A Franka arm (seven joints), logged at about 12 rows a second.
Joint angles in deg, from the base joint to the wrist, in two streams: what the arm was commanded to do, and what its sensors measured. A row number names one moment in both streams.
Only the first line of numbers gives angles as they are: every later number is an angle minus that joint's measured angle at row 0.
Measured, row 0:
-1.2 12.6 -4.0 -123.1 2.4 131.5 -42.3
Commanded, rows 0 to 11:
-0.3 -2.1 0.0 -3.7 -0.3 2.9 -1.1
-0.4 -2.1 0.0 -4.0 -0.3 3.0 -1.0
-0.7 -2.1 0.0 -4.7 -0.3 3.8 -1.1
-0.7 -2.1 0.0 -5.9 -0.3 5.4 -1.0
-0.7 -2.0 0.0 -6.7 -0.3 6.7 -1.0
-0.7 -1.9 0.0 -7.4 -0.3 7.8 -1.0
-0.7 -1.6 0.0 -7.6 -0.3 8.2 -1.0
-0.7 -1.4 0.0 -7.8 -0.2 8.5 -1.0
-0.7 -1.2 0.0 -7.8 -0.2 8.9 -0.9
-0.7 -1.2 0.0 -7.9 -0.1 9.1 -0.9
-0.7 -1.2 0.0 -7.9 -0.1 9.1 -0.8
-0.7 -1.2 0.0 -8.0 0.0 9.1 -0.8
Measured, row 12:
-0.3 -0.2 -0.2 -6.8 0.0 8.0 0.0
